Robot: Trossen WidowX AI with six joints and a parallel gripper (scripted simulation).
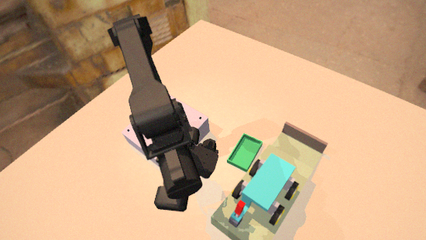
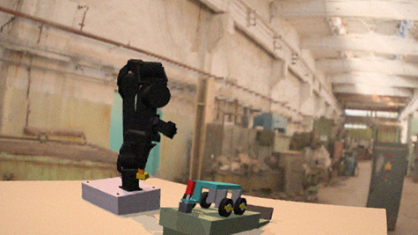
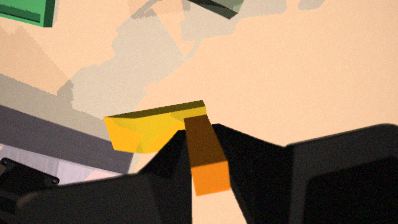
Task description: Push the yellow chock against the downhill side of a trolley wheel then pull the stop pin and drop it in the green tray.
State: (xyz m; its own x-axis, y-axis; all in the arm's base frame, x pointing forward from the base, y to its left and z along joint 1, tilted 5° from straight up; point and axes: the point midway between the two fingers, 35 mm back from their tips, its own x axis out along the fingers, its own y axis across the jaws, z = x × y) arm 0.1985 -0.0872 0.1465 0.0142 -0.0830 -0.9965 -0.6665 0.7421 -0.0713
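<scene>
Now: the yellow chock 20 mm behind my gripper tip, 10 mm to the left of it and 10 mm below it. From my gripper tip the other things lie so: dark ramp lip 90 mm ahead, 400 mm to the left, 150 mm below; cyan trolley 130 mm ahead, 150 mm to the left, 60 mm below; red-headed stop pin 130 mm ahead, 50 mm to the left, 50 mm below.
</scene>
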